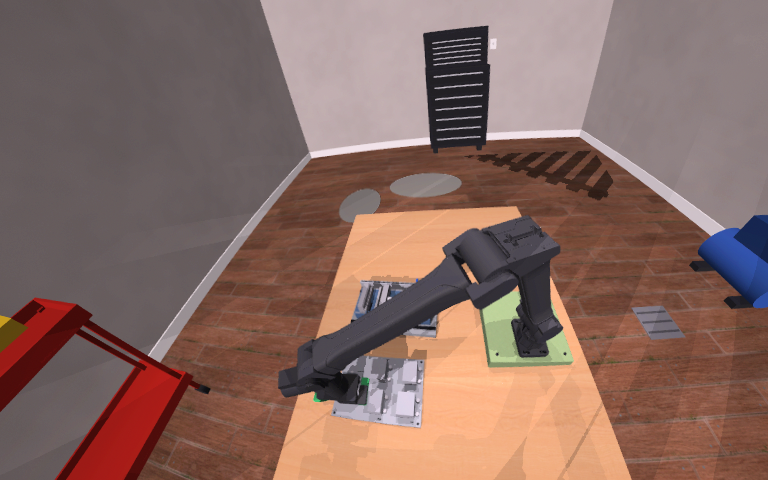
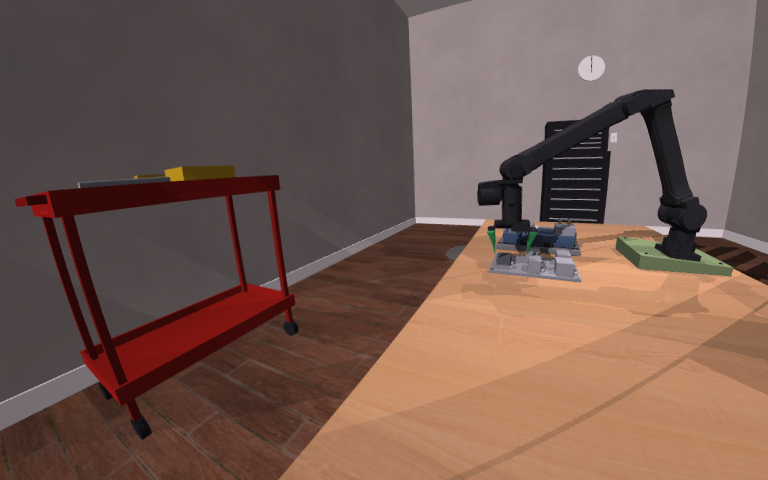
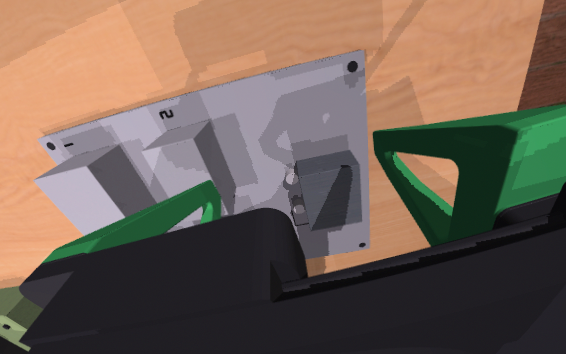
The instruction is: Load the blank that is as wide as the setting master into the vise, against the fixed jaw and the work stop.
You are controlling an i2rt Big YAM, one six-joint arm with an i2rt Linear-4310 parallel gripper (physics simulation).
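Frame: origin at the arm's base, x ahead, y right, z down, level; metres.
Seen in the pictures: gripper, fingertip midpoint: (image 1: 349, 397) (image 2: 511, 253) (image 3: 291, 166); arm's base, link origin: (image 1: 528, 338) (image 2: 675, 254).
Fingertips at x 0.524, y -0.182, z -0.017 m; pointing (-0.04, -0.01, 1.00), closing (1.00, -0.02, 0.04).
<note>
Offsets run from my fingertips to a thing's top centre. "pt": to the spot under its first point. Level surfaces: height alone.
The grey plate @(dx -0.071, dy +0.046, dz +0.047 m) (image 1: 376, 419) (image 2: 543, 275) (image 3: 250, 100) carries several light blocks. Two of them, the block by mark 1 @(pt dx -0.157, dy -0.005, dz +0.011 m) (image 1: 406, 404) (image 2: 564, 266) (image 3: 75, 187) and the block by mark 2 @(pt dx -0.071, dy +0.000, dz +0.011 m) (image 1: 375, 400) (image 2: 534, 263) (image 3: 172, 152), stand upright. A darker block @(dx +0.021, dy +0.050, dz +0.022 m) (image 2: 503, 259) (image 3: 332, 195), apparently the setting master, sits against two round pins near the plate's end. My gripper (image 1: 341, 390) (image 2: 512, 251) (image 3: 291, 166) is open and empty above it, one green finger by block 2, the other outside the plate's edge. The blue-grey vise @(dx -0.101, dy +0.321, dz -0.044 m) (image 1: 367, 297) (image 2: 543, 236) is partly hidden by my arm; its jaws look empty of any light block.
The vise stands behind the plate on the wooden table @(dz +0.055 m) (image 1: 464, 418) (image 2: 509, 362). My arm's green base plate (image 1: 498, 339) (image 2: 651, 261) is to the right. A red cart (image 1: 141, 396) (image 2: 169, 195) stands left of the table. The table's left edge is close to the plate.
</note>
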